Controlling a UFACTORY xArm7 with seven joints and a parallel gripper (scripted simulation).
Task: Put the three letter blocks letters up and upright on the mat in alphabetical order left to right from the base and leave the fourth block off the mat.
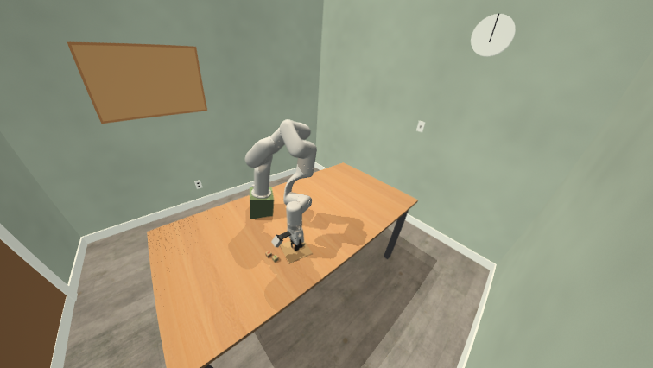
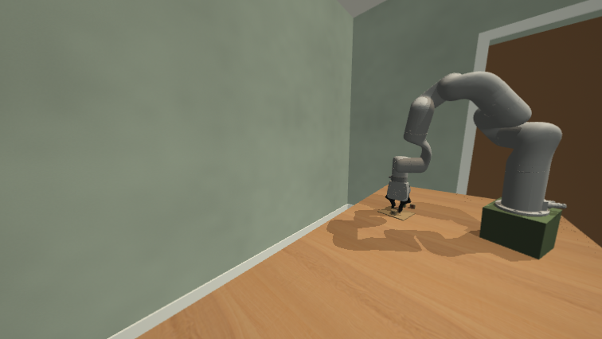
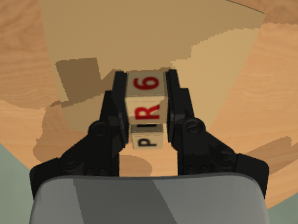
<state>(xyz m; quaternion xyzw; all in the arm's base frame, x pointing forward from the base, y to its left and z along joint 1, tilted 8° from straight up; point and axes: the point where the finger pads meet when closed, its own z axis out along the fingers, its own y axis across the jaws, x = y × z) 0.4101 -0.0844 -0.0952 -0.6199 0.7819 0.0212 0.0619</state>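
My hand is 3 cm above the tan mat. Also, from my hand: green-topped block 3 cm behind, 12 cm to the right, 2 cm below.
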